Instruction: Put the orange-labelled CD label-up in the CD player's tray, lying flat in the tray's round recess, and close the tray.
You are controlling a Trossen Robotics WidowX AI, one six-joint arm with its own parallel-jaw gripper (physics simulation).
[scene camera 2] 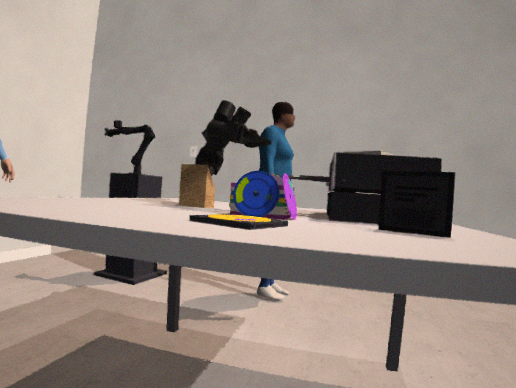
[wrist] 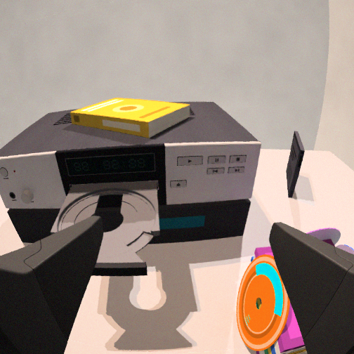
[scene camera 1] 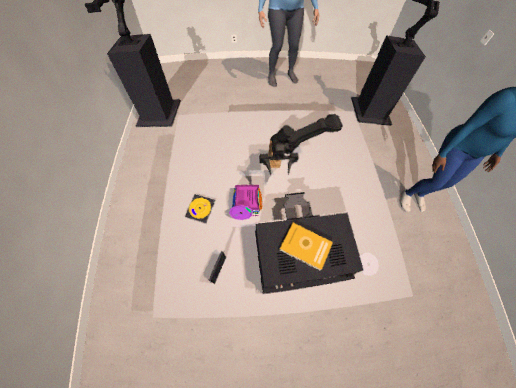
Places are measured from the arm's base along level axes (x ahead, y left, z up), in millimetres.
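Pixels of known places: gripper, fingertip midpoint: (scene camera 2: 267,141) (scene camera 1: 279,174); arm's base at its link origin: (scene camera 2: 199,177).
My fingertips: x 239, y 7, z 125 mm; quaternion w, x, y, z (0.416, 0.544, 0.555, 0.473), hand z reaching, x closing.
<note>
For each thing: its top centre in the pictures, then the offset to it from my fingertips.
- orange-labelled CD at its top centre: (scene camera 2: 272,174) (scene camera 1: 260,194) dx +50, dy -87, dz -110 mm
- yellow case at its top centre: (scene camera 2: 375,155) (scene camera 1: 306,245) dx +330, dy +117, dz -20 mm
- purple disc at its top centre: (scene camera 2: 291,173) (scene camera 1: 240,208) dx +132, dy -181, dz -112 mm
- blue disc at its top centre: (scene camera 2: 257,170) dx +55, dy -224, dz -110 mm
- yellow disc at its top centre: (scene camera 2: 239,217) (scene camera 1: 199,207) dx +97, dy -410, dz -216 mm
- black upright case at its top centre: (scene camera 2: 417,171) (scene camera 1: 215,265) dx +418, dy -269, dz -102 mm
The orange-labelled CD (wrist: 250,292) (scene camera 1: 260,200) leans upright against the side of a magenta-topped stack of cases (scene camera 1: 246,194) (wrist: 296,336), its orange and cyan label showing in the wrist view. The CD player (scene camera 1: 272,237) (scene camera 2: 385,172) (wrist: 212,135) has its tray (wrist: 117,246) (scene camera 1: 290,201) out, and no disc shows in the round recess. My gripper (scene camera 1: 279,172) (scene camera 2: 269,142) (wrist: 189,230) is open and empty, raised above the table. In the wrist view the tray is beyond my left finger, and the CD stands low beside my right finger, which overlaps the stack.
A yellow case (scene camera 1: 295,245) (wrist: 165,114) lies on the player. A purple disc (scene camera 1: 239,213) (scene camera 2: 288,200) and a blue disc (scene camera 2: 252,197) lean at the stack. A yellow disc (scene camera 1: 200,205), a black upright case (scene camera 1: 217,267) (scene camera 2: 417,200) and a wooden block (scene camera 2: 197,186) are also there.
</note>
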